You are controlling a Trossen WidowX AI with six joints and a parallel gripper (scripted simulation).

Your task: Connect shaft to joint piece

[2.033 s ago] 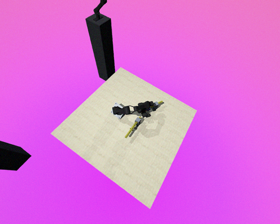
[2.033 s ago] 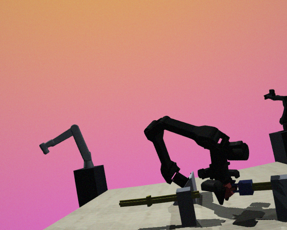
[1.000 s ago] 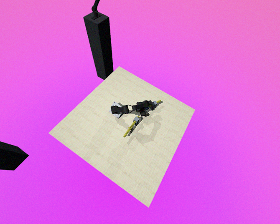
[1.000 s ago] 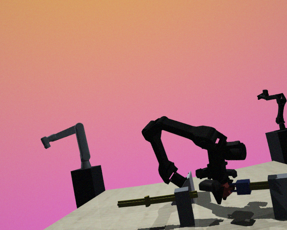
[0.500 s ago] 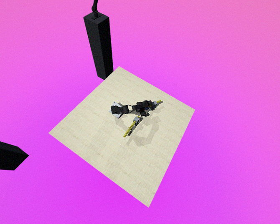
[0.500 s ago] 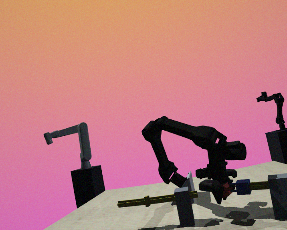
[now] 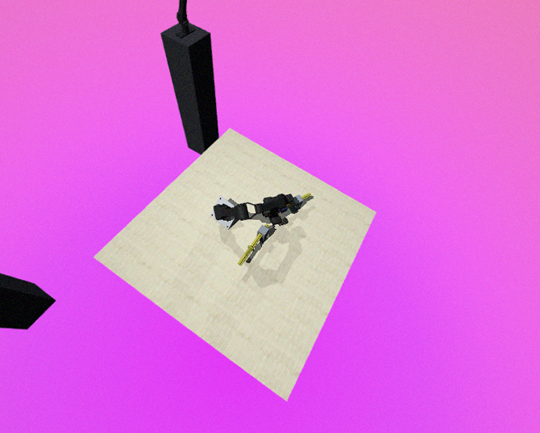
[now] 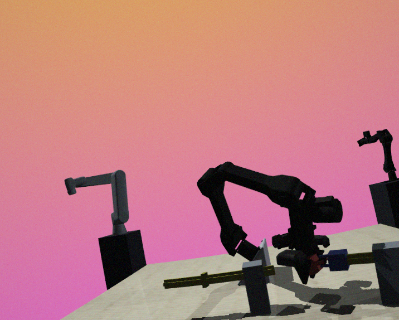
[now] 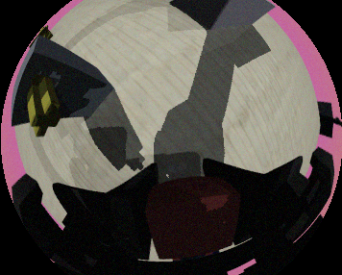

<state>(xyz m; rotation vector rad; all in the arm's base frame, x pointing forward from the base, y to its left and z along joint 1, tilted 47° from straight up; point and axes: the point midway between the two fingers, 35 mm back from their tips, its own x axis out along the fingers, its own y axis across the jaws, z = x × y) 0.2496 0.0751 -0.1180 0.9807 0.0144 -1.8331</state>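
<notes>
Now: the red square joint piece 10 mm ahead of my gripper tip, 20 mm to the left of it and 50 mm above it.
</notes>
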